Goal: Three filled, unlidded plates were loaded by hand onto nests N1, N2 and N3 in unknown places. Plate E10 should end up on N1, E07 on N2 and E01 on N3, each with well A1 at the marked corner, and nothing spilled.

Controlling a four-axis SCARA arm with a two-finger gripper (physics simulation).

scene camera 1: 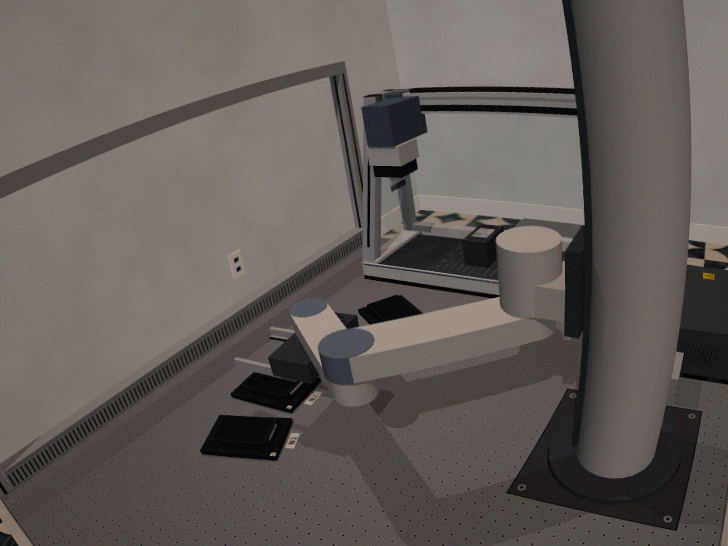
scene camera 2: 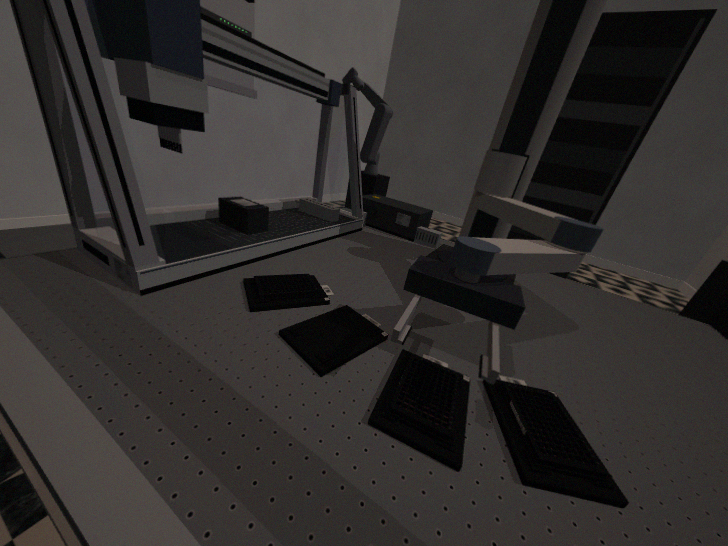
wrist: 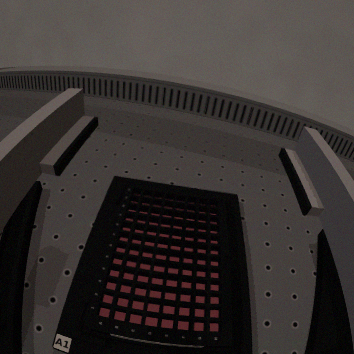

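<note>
My gripper is open and empty. Its fingers stand wide apart above and on either side of a black nest. A black plate with reddish liquid in its wells sits on that nest; the nest's A1 mark is at the lower left in the wrist view. A second plate sits on the nest at the near end in scene camera 1. A third plate sits on the nest near the gantry. Plate names and nest labels are not readable.
A bare black nest lies between the two left plates in scene camera 2. A gantry machine with a dark box stands behind. The arm's column stands at the right. A slotted rail runs along the wall.
</note>
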